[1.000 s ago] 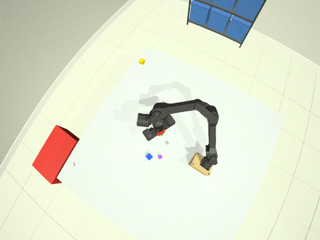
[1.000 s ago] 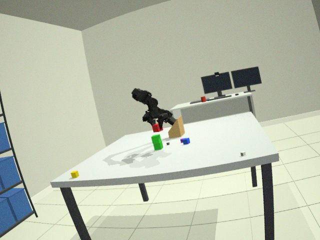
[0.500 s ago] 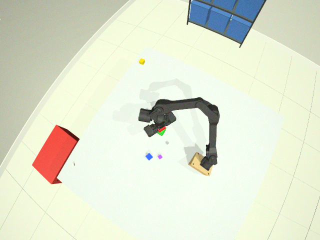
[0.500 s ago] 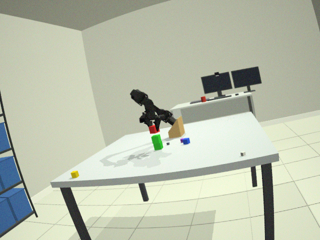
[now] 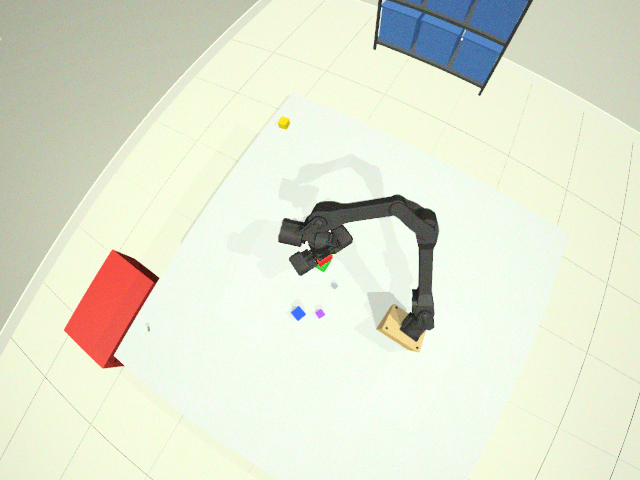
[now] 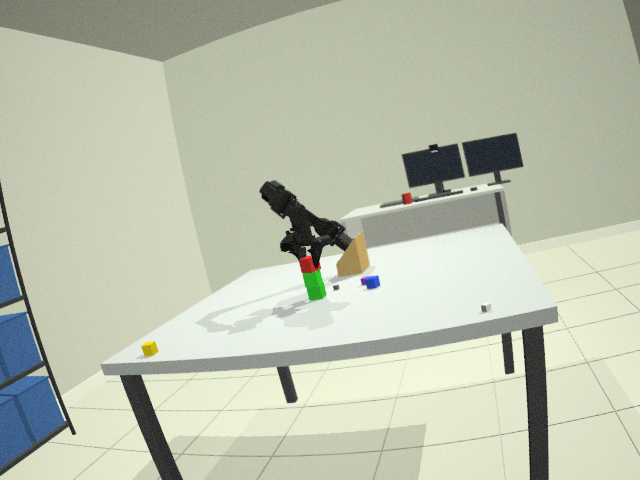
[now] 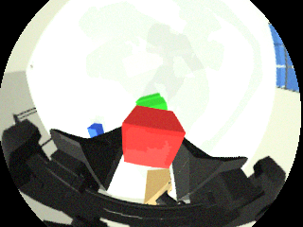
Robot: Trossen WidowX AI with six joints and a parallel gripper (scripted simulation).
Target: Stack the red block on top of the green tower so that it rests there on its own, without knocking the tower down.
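Right now the red block is 20 mm above my gripper tip. The rest, counted from my gripper tip: small purple block (140 mm to the left, 100 mm behind, 90 mm below); tiny dark cube (90 mm below, 80 mm behind, 40 mm to the left); blue block (190 mm to the left, 80 mm below, 40 mm behind).
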